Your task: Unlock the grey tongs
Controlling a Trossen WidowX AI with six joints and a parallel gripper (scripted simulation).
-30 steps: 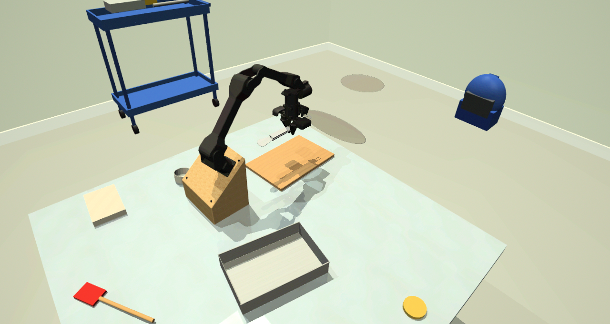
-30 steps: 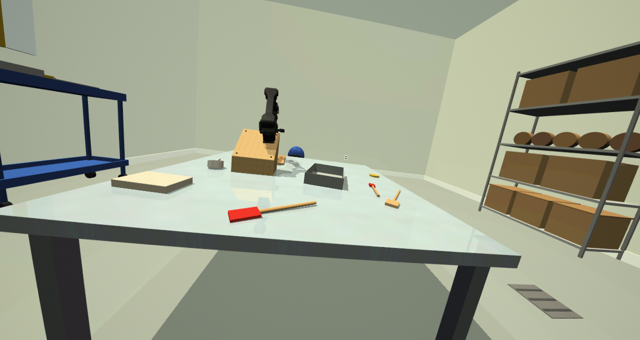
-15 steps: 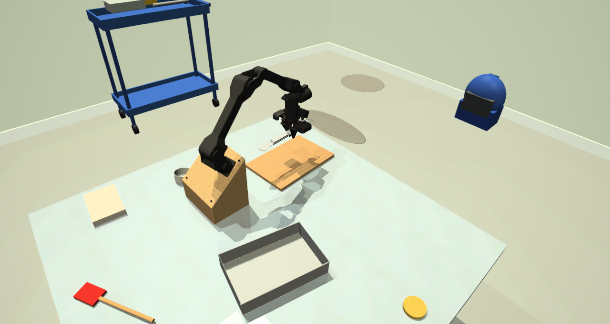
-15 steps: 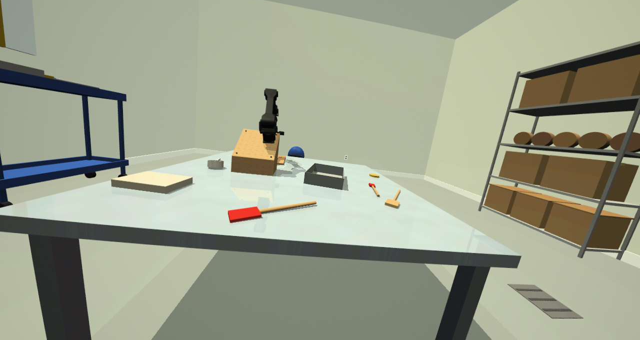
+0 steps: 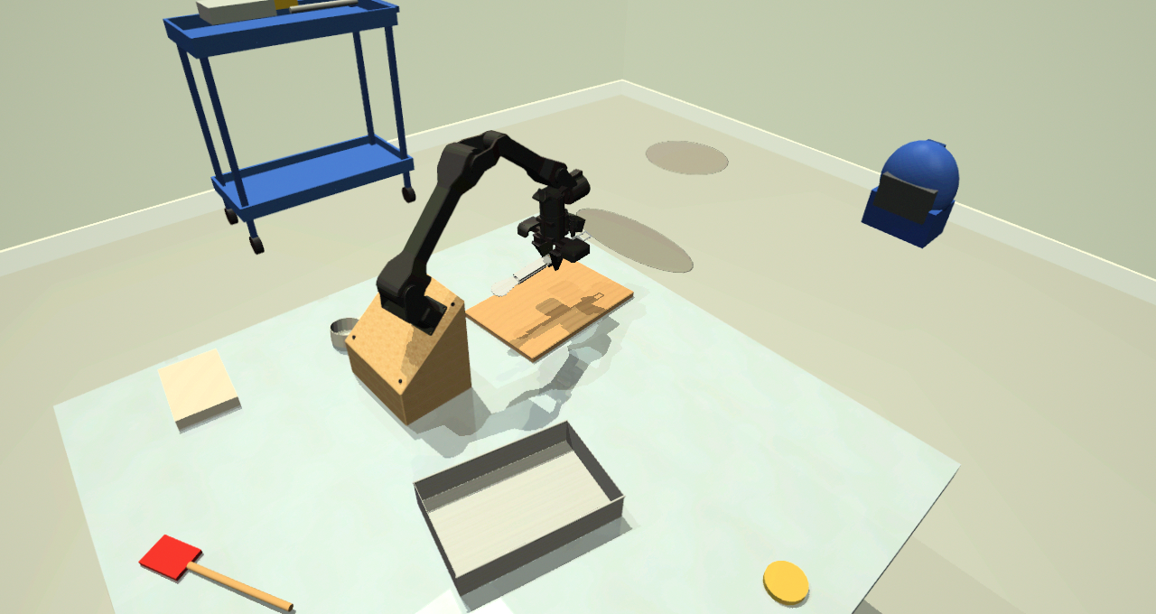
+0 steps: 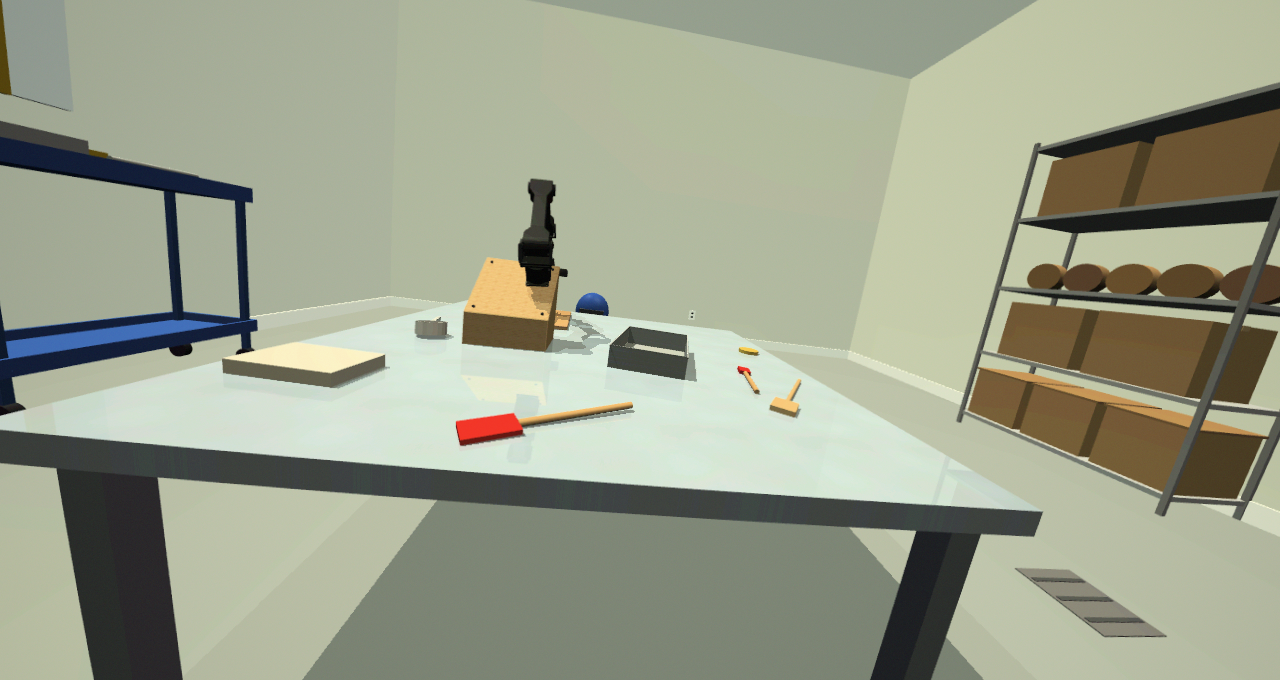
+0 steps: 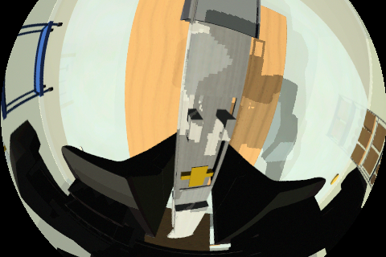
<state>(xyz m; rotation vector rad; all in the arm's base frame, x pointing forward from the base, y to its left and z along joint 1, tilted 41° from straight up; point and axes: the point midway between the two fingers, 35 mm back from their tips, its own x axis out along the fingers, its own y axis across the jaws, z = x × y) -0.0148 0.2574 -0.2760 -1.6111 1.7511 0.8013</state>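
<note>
My gripper tip is 10 cm above the wooden board and 1 cm to the left of it. Round my gripper tip: pale slab (73 cm to the right, 34 cm behind, 10 cm below); grey roasting tin (48 cm to the right, 36 cm ahead, 8 cm below); yellow lock piece (4 cm above).
</note>
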